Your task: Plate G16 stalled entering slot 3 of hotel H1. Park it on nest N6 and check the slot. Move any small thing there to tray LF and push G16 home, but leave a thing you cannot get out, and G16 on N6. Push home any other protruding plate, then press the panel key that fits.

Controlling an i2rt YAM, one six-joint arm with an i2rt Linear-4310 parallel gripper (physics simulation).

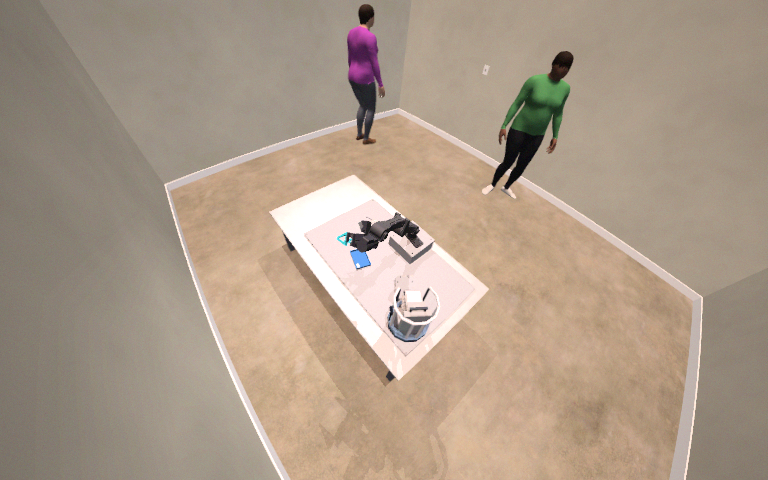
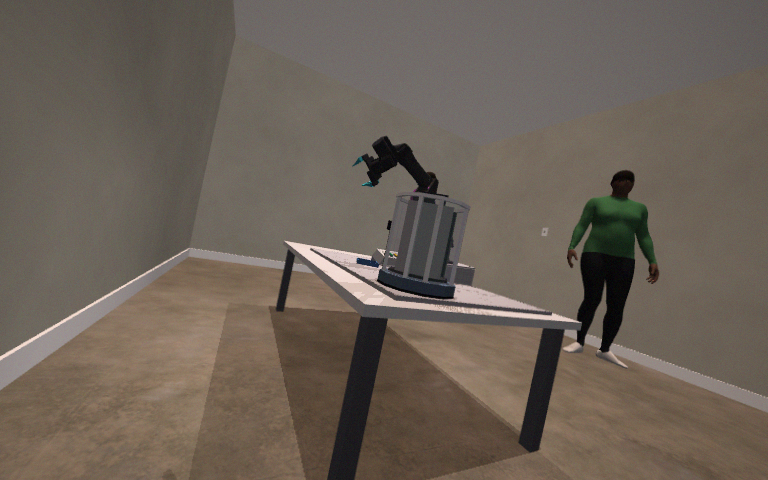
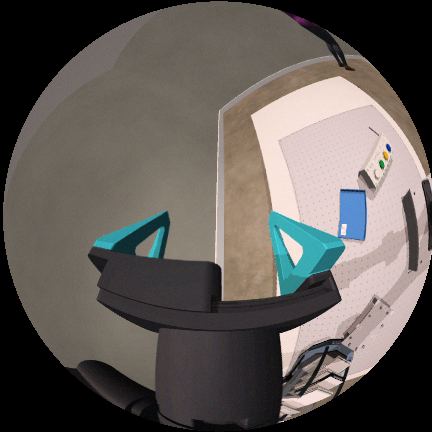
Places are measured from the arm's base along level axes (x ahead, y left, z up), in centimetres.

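Pixels of known places: gripper, fingertip midpoint: (image 1: 342, 239) (image 2: 357, 175) (image 3: 218, 216); arm's base, origin of the base link: (image 1: 411, 236).
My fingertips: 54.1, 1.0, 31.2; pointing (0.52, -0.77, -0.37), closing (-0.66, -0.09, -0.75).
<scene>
For each thing: its top centre in the pictures, then the offset to it from my fingertips, as dx, dy, dz. "spot": a spot on its surface instead. Level surfaces: height alone.
- round cage-like hotel, surface spot: (image 2: 416, 284) spot: -11.6, +56.9, -37.5
- blue tray, middle of its top: (image 3: 353, 212) (image 2: 367, 260) (image 1: 360, 257) -15.8, -8.6, -38.8
- key panel, middle of its top: (image 3: 379, 151) (image 2: 390, 251) -32.8, -23.5, -32.1
- perforated board, its level: dz -40.5
My gripper (image 1: 343, 238) (image 2: 360, 174) (image 3: 218, 216) is open and empty, with cyan fingers wide apart, high above the table. The round cage-like hotel (image 1: 408, 337) (image 2: 416, 284) (image 3: 327, 372) stands at one end of the board, with upright posts, a blue base and pale plates inside. Its slot numbers, plate G16 and any small thing in slot 3 cannot be made out. A blue tray (image 1: 360, 259) (image 2: 367, 262) (image 3: 353, 214) with a white label lies on the board. The key panel (image 3: 368, 173) has white, green, yellow and blue keys. A flat metal fixture (image 3: 370, 322) lies beside the hotel; its label is unreadable.
The perforated board (image 1: 447, 291) (image 3: 320, 150) lies on the white table (image 1: 322, 198) (image 2: 470, 319) (image 3: 300, 102). The arm stands on a grey box (image 1: 411, 255) (image 2: 464, 275) at the table's side. A person in green (image 1: 543, 104) (image 2: 614, 217) and one in purple (image 1: 363, 56) stand away from the table.
</scene>
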